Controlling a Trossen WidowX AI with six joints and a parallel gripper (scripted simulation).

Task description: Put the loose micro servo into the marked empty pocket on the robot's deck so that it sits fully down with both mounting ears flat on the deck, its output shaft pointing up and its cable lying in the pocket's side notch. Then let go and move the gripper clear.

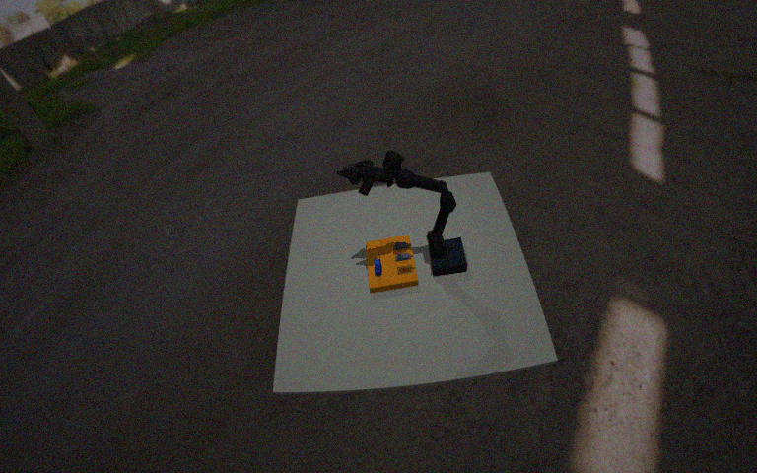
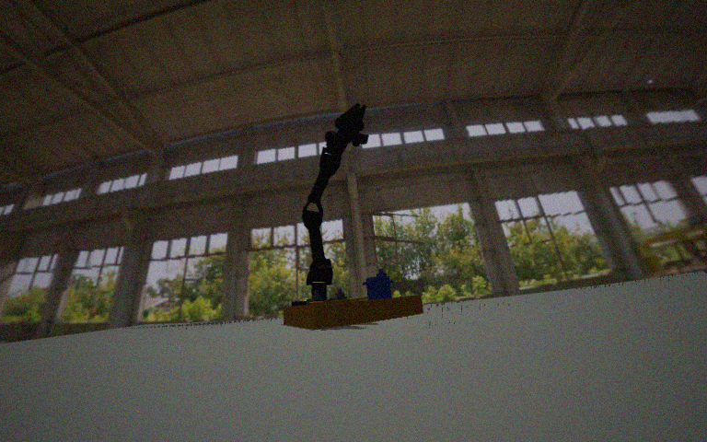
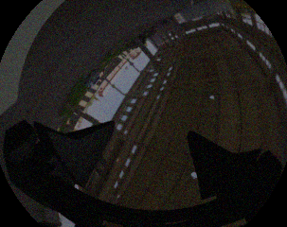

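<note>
The orange deck lies 670 mm below my gripper tip, 70 mm to the right of it and 50 mm behind it.
</note>
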